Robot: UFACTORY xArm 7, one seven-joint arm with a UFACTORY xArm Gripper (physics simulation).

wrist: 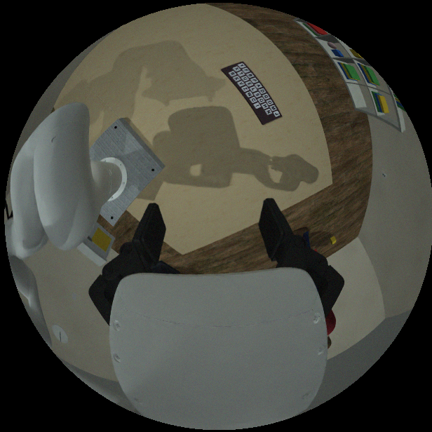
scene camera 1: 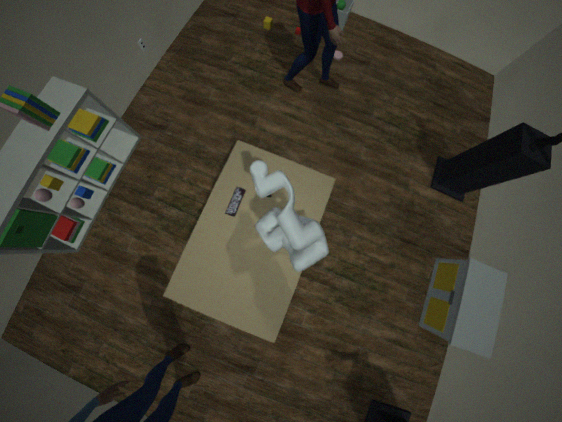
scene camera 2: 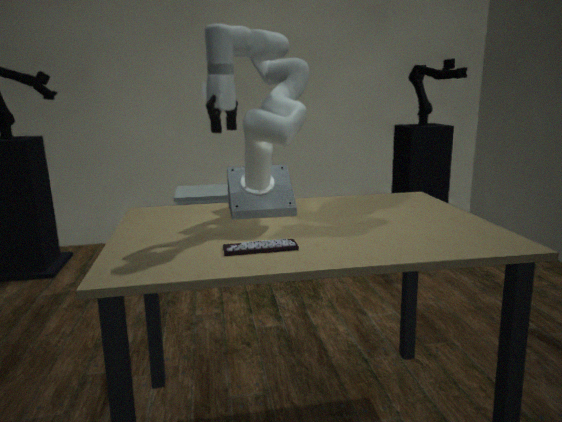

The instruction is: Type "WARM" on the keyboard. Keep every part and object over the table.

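Pixels of known places: gripper, fingertip midpoint: (scene camera 2: 224,131); arm's base, link origin: (scene camera 2: 257,183).
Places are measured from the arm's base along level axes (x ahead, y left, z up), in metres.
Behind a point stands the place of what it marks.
Observation:
The keyboard (scene camera 1: 235,201) @(x 0.452, y -0.040, z -0.085 m) (scene camera 2: 261,246) @(x 0.464, y -0.040, z -0.091 m) (wrist: 252,93) is a dark, narrow board with rows of small white lettered keys. It lies flat on the table (scene camera 1: 210,270) @(x 0.415, y 0.456, z -0.103 m) (scene camera 2: 400,245) @(x 0.502, y 0.355, z -0.103 m) (wrist: 300,125), near the long edge away from the arm's base. Its letters are small in the wrist view and hard to read with certainty. My gripper (scene camera 2: 223,129) @(x 0.273, y -0.121, z 0.217 m) (wrist: 210,213) is open and empty. It points down and hangs high above the table, to the side of the keyboard and well apart from it. In scene camera 1 the fingers are mostly hidden under the arm.
The arm's base plate (scene camera 2: 262,205) @(x 0.096, y 0.006, z -0.062 m) (wrist: 150,160) stands at the table's other long edge. Off the table are a shelf unit (scene camera 1: 70,89), a dark pedestal (scene camera 1: 480,160) (scene camera 2: 422,160), a white and yellow box (scene camera 1: 480,305), and two people, one beyond each end of the table.

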